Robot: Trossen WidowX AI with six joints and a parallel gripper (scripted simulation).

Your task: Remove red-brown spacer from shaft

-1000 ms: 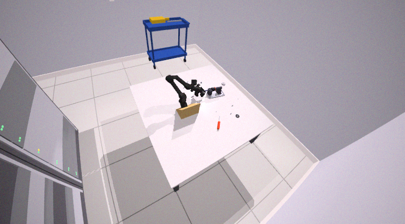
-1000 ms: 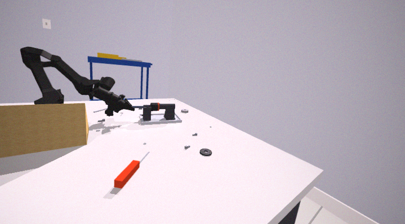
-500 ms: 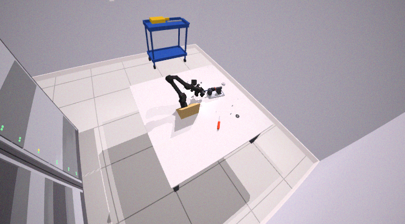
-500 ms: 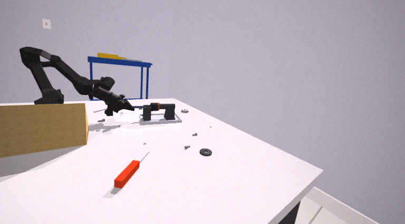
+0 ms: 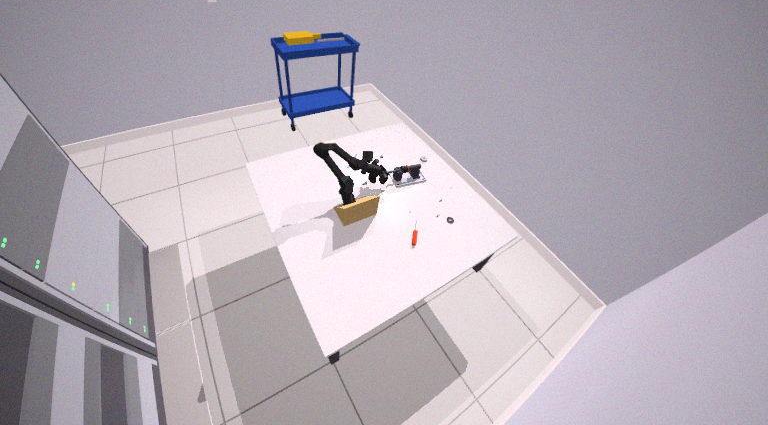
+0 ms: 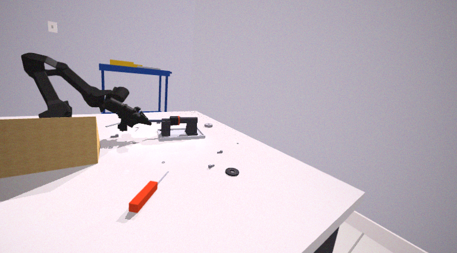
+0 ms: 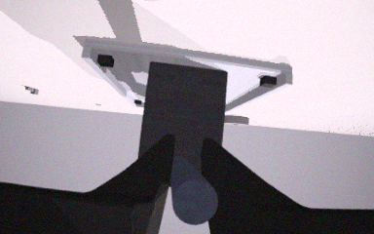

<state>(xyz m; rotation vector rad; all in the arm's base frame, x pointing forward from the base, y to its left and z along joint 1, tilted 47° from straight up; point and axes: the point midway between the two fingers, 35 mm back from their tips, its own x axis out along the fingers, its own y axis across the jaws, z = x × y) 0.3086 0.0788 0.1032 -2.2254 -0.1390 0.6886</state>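
Right now the round shaft is 60 mm ahead of my gripper tip, 10 mm to the right of it and 20 mm above it. The rest, counted from my gripper tip: grey ring: 370 mm ahead, 90 mm to the left, 60 mm below; then red-brown spacer: 130 mm ahead, 20 mm to the right, 20 mm above.
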